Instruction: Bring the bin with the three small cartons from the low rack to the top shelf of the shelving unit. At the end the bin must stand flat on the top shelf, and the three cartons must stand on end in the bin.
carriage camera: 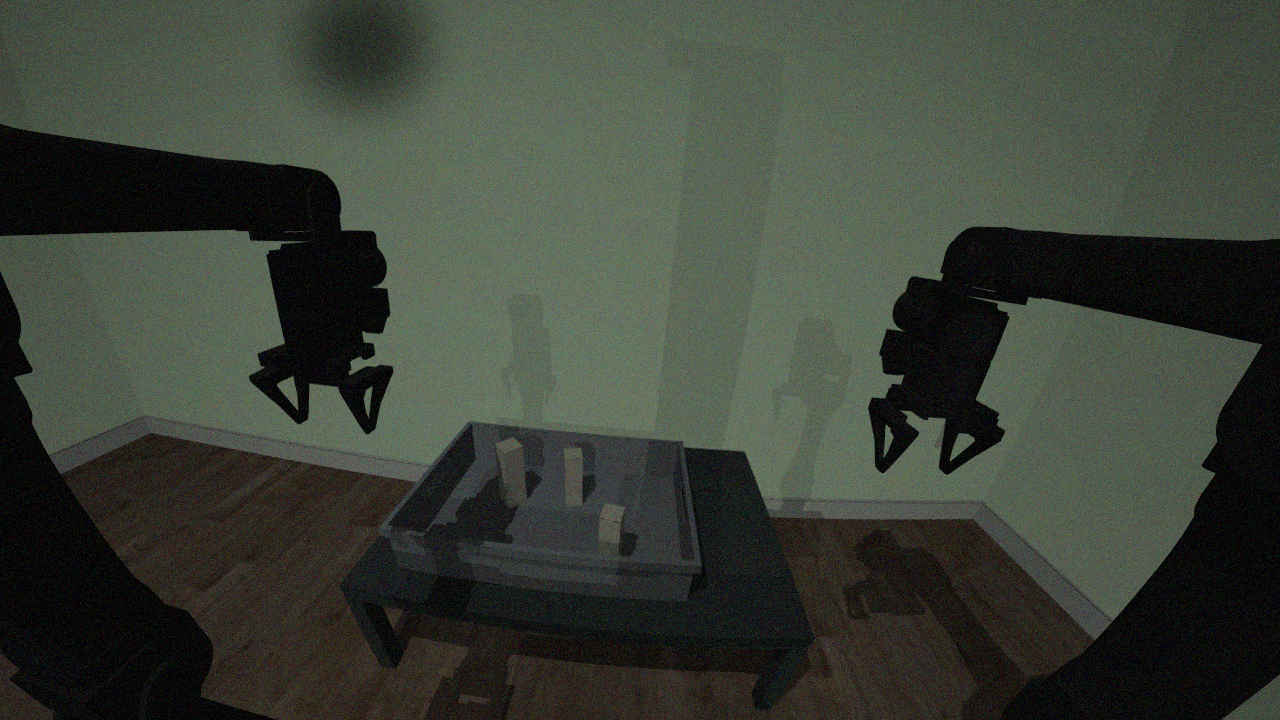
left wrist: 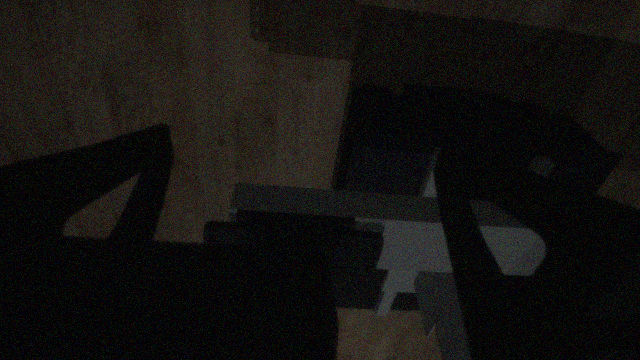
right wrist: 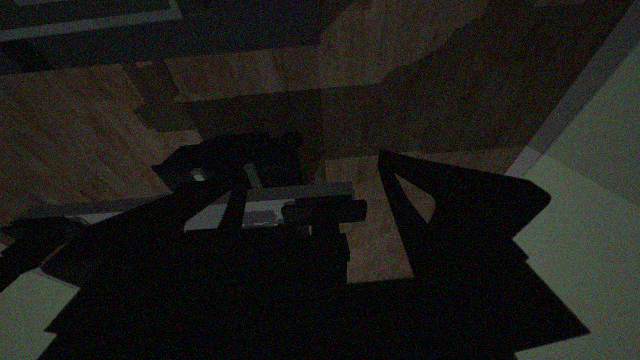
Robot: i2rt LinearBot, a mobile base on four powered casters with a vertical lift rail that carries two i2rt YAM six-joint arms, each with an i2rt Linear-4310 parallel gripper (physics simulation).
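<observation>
A grey bin stands on the low dark rack in the carriage view; a corner of the bin also shows at the upper left of the right wrist view. Three pale cartons stand on end in it: one carton at the left, a second carton in the middle and a shorter-looking carton nearer the front. My left gripper is open and empty, above and left of the bin. My right gripper is open and empty, above and right of the rack. The shelving unit's top shelf does not show.
A pale green wall stands behind the rack, with a skirting board along its foot. Wooden floor surrounds the rack. Parts of the robot's own dark base show below the wrists. The pictures are dark, with arm shadows on wall and floor.
</observation>
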